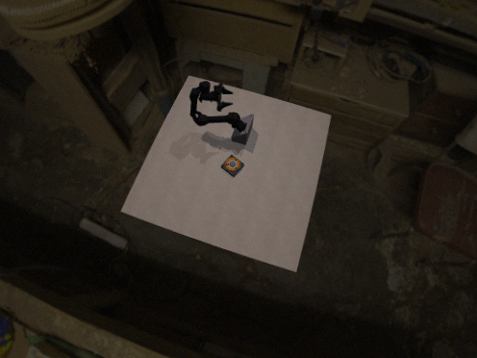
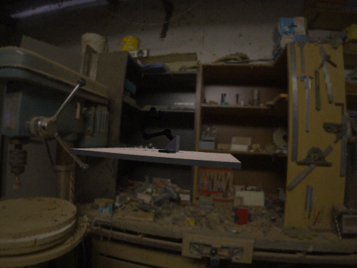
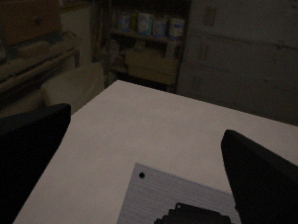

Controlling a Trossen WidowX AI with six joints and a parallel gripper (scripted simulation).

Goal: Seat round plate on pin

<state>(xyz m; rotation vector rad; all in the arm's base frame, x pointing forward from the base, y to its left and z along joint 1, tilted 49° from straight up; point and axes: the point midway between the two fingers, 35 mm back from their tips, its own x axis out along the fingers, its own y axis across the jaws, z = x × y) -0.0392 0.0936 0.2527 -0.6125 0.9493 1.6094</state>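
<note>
Now: the round plate 330 mm ahead of my gripper tip, 320 mm below it and 60 mm to the left of it.
</note>
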